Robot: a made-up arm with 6 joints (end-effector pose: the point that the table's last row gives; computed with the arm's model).
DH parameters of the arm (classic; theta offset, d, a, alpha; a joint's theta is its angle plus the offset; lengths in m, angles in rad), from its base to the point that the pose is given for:
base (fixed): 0 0.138 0 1.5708
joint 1: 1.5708 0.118 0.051 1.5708
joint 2: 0 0.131 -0.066 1.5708
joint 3: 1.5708 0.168 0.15 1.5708
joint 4: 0 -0.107 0.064 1.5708
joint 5: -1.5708 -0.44 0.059 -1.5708
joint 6: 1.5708 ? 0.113 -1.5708
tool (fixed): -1.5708 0.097 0 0
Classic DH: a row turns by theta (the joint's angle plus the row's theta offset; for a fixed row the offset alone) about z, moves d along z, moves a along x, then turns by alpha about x.
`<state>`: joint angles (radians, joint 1 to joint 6).
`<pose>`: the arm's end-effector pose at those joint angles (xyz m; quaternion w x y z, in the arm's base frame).
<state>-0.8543 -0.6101 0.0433 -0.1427 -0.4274 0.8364</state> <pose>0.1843 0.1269 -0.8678 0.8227 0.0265 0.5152 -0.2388</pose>
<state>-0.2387 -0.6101 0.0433 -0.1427 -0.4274 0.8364</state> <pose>0.7313 0.1268 -0.5768 0.9401 0.0976 0.2417 -0.2196</pose>
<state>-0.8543 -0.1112 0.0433 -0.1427 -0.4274 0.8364</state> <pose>0.3252 0.3710 -0.7451 0.7485 0.2550 0.5330 -0.3011</pose>
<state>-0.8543 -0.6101 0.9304 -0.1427 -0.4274 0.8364</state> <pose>-0.4295 -0.1501 -0.7664 0.5282 -0.1294 0.7061 -0.4534</pose>
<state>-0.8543 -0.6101 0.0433 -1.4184 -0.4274 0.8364</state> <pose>0.4920 -0.5584 -0.4848 0.7749 -0.0588 0.0336 -0.6284</pose>
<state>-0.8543 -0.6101 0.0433 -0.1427 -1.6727 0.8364</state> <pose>-0.3671 -0.0263 -0.7379 0.3636 -0.1082 0.7515 -0.5398</pose>
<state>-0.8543 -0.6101 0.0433 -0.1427 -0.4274 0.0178</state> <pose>0.1044 0.1906 -0.9279 0.7653 -0.3031 0.5677 -0.0141</pose>
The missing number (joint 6, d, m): 0.495
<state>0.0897 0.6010 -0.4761 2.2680 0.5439 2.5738</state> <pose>-0.2833 0.3041 0.2303 0.0080 -0.3381 -0.6424 -0.6877</pose>
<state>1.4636 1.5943 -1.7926 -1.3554 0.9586 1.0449</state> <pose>-0.0626 -0.5724 -0.2008 0.5427 -0.6631 0.2923 0.4248</pose>
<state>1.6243 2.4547 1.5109 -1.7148 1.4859 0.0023</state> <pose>-0.6572 0.3275 0.6645 0.6792 0.2577 -0.6377 0.2562</pose>
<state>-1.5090 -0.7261 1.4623 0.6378 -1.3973 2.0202</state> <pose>-0.4730 0.1109 0.5598 0.2638 0.5247 -0.4271 0.6875</pose>
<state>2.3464 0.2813 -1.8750 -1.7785 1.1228 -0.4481</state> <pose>-0.0398 -0.4804 -0.4358 0.2771 -0.9374 0.1910 0.0895</pose>
